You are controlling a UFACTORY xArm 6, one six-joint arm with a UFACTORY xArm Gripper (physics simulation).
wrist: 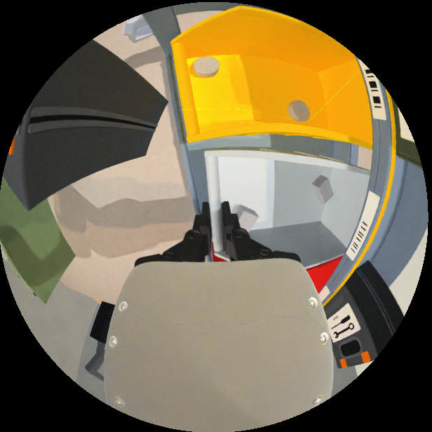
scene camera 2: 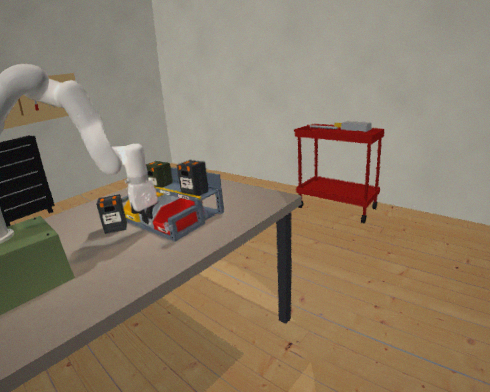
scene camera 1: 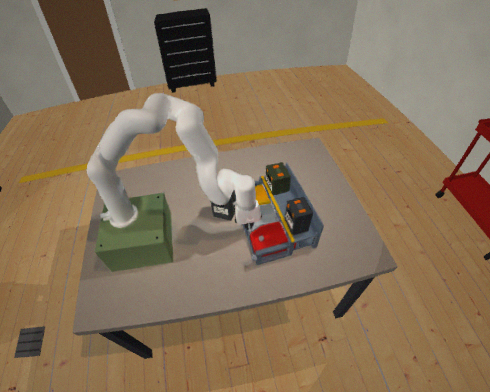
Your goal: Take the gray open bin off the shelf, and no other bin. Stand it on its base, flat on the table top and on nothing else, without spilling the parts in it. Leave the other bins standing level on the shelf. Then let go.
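Places are measured from the arm's base along level axes (x ahead, y left, z up), in centimetres.
Where they show: gripper, between the fingertips: [scene camera 2: 148, 221] [scene camera 1: 249, 226]; arm's base, origin of its link: [scene camera 1: 124, 216].
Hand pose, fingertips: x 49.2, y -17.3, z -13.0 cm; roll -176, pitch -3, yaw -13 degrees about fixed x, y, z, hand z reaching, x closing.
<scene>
Each offset is from my fingertips to the top centre of the thing. "pt": to the spot under its first point. Level surfaces: height alone.
The gray open bin {dx +8.1, dy -0.4, dz +5.7 cm} [scene camera 1: 270, 215] [wrist: 295, 172] sits in the lower tier of the shelf {pt dx +21.8, dy -20.4, dz +7.7 cm} [scene camera 1: 319, 234] [scene camera 2: 214, 181] [wrist: 186, 160], between the yellow bin {dx +8.8, dy +11.4, dz +5.7 cm} [scene camera 1: 261, 195] [scene camera 2: 131, 210] [wrist: 280, 75] and the red bin [scene camera 1: 270, 237] [scene camera 2: 176, 214] [wrist: 326, 273]. Two small gray blocks show in it in the wrist view. My gripper [wrist: 215, 213] points down and is shut on the gray bin's front wall, one finger outside and one inside. The yellow bin, with two round parts in it, and the red bin stand in the shelf.
A black box {dx -6.8, dy +13.3, dz +10.8 cm} [scene camera 1: 222, 210] [scene camera 2: 112, 215] [wrist: 85, 125] stands on the table {dz -2.4 cm} [scene camera 1: 200, 290] close to the gripper. Another black box {dx +15.5, dy -12.6, dz +20.0 cm} [scene camera 1: 298, 217] [scene camera 2: 193, 178] and a dark green box {dx +18.6, dy +10.3, dz +17.5 cm} [scene camera 1: 278, 179] [scene camera 2: 159, 174] stand on the shelf's upper level. The arm's green pedestal [scene camera 1: 135, 235] is at the left.
</scene>
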